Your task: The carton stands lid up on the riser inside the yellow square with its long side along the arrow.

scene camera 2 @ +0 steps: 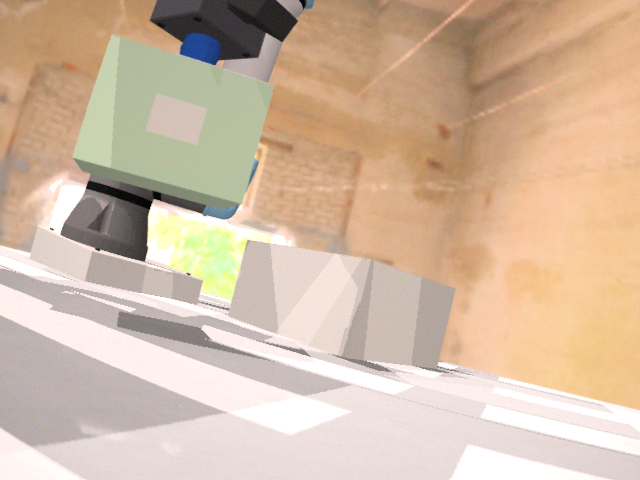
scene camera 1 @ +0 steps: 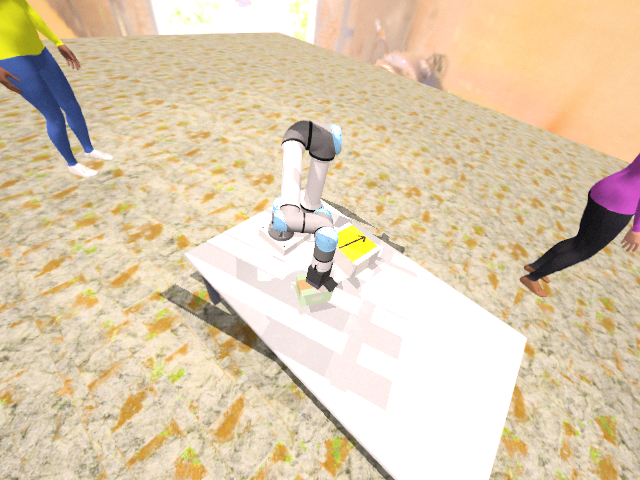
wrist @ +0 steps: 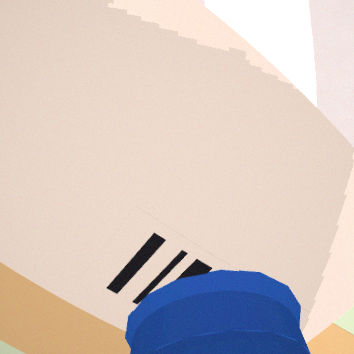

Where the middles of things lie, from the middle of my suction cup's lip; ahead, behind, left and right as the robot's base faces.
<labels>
I see my suction cup 10 mm past the pale green carton (scene camera 2: 169,123) and 60 mm above it. From my suction cup the other things lie so: riser (scene camera 2: 358,308) (30 mm behind, 410 mm to the left, 170 mm below).
</labels>
